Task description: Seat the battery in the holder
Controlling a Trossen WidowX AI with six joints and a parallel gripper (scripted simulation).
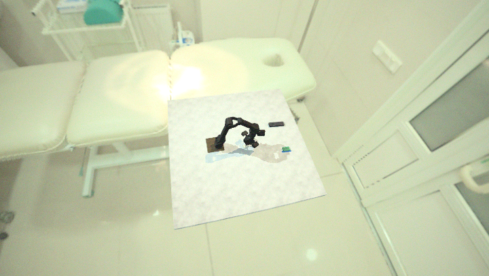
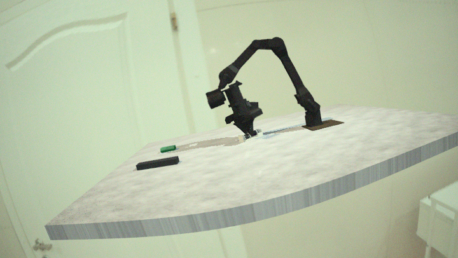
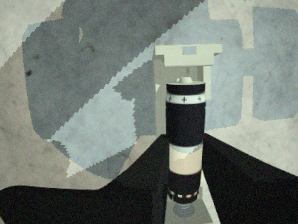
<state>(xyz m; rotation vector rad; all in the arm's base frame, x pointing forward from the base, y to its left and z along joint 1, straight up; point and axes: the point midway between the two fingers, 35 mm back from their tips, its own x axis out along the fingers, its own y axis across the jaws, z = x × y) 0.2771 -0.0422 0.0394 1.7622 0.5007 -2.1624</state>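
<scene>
The battery lies 1 cm above my gripper tip. The rest, counted from my gripper tip: black bar (36 cm ahead, 16 cm to the left).
</scene>
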